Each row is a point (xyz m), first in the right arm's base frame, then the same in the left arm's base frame.
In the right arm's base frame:
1: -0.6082 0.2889 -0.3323
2: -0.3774 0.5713 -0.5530
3: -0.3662 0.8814 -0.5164
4: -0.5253 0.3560 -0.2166
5: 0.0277 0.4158 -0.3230
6: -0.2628 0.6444 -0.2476
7: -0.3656 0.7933 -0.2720
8: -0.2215 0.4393 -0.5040
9: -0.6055 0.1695 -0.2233
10: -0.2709 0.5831 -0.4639
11: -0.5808 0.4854 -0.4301
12: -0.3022 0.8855 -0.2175
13: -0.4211 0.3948 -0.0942
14: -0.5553 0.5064 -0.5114
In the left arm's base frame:
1: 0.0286 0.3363 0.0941
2: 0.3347 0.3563 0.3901
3: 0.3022 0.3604 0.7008
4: -0.0014 0.2055 0.1763
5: 0.4531 -0.1108 0.2952
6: 0.1888 0.0732 0.4916
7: 0.1293 0.1816 0.6259
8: 0.4121 0.1950 0.2800
9: -0.0434 0.2452 -0.0184
10: 0.3428 0.2202 0.4188
11: 0.1096 0.4074 0.2872
12: 0.1292 0.1098 0.7276
13: -0.0202 0.0514 0.2333
14: 0.1852 0.4475 0.3069

